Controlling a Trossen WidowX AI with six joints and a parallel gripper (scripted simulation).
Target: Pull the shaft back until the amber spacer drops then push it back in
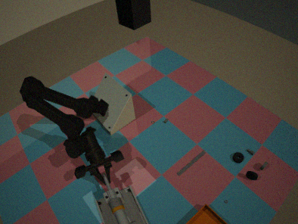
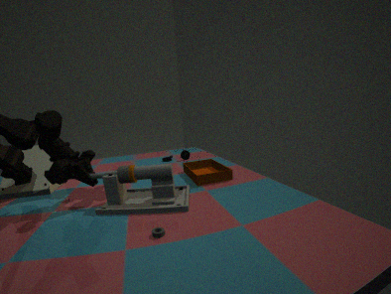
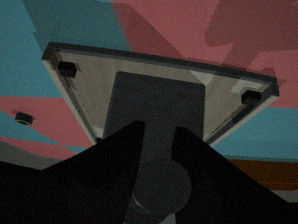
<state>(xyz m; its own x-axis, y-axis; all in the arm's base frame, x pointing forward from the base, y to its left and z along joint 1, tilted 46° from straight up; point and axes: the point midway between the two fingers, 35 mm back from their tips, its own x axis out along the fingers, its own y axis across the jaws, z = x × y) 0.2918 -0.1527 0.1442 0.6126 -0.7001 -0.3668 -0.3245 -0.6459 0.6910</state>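
Right now my gripper tip is 60 mm short of the shaft, 20 mm to the left of it and 20 mm below it. The rest, counted from my gripper tip: orange tray (360 mm ahead, 100 mm to the left, 50 mm below); then grey bar (160 mm ahead, 310 mm to the left, 50 mm below); then amber spacer (110 mm ahead, 40 mm to the right, 20 mm above).
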